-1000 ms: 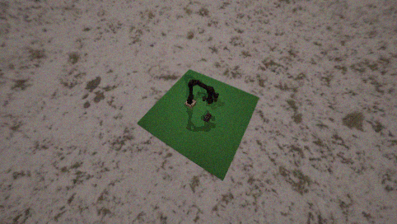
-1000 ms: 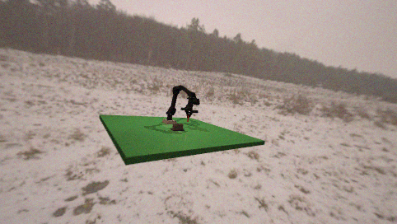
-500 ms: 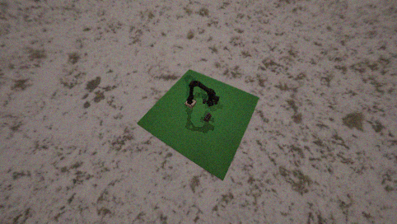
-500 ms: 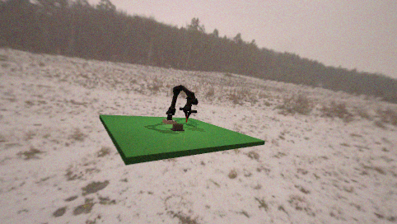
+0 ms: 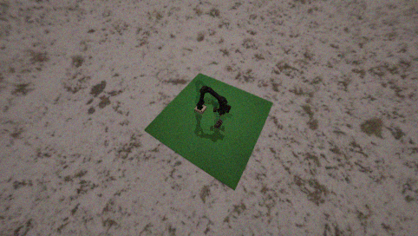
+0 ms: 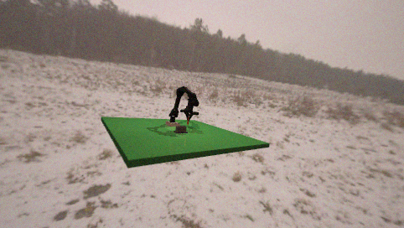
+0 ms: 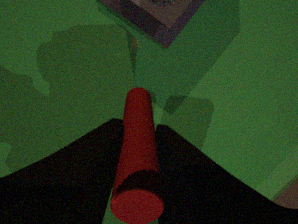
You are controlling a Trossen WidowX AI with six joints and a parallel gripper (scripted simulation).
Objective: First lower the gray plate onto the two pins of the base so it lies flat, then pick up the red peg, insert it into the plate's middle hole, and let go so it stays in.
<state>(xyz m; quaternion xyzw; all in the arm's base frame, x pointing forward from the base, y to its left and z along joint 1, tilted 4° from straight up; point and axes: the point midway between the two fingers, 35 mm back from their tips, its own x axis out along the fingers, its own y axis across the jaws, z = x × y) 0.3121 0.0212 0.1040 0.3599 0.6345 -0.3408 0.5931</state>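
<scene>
Now: gripper tip 90 mm to the left of the gray plate, 70 mm above it and 30 mm short of it. Also, from my gripper tip: red peg right at my gripper tip; then base 100 mm below, 90 mm to the right, 30 mm ahead.
</scene>
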